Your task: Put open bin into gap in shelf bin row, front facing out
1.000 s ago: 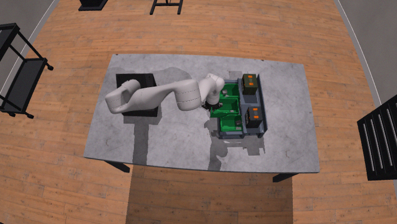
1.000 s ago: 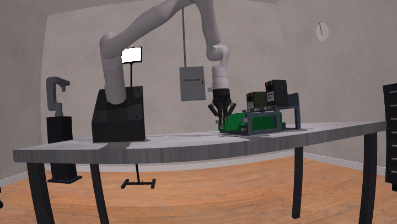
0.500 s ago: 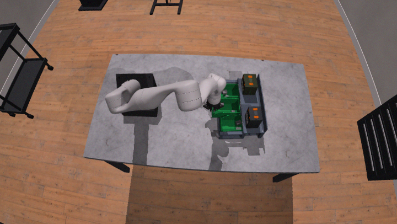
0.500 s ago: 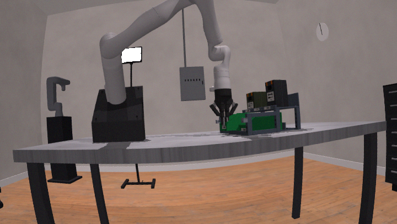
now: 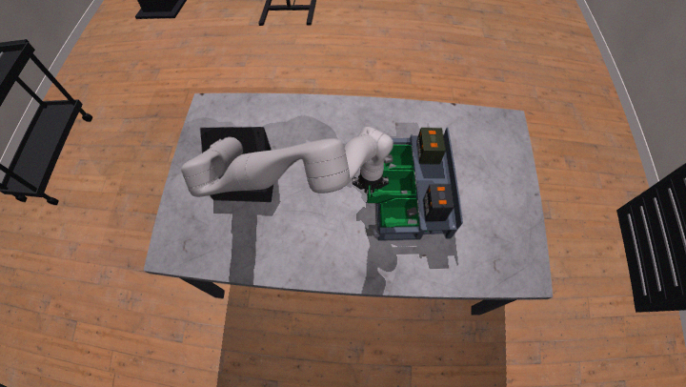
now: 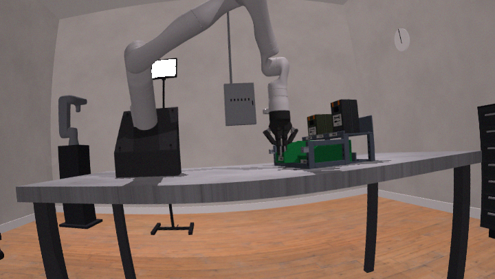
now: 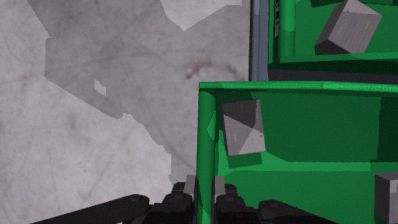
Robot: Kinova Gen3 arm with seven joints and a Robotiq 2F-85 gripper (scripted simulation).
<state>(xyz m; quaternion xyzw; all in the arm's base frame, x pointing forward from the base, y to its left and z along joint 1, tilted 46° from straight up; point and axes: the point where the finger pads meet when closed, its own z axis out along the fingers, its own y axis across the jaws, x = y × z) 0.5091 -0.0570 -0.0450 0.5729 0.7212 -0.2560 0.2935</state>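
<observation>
Now: the grey part 1 cm ahead of my hand, 4 cm to the left of it and 3 cm below it. From my hand the other things lie so: grey shelf (15 cm ahead, 4 cm to the left, 1 cm above).
</observation>
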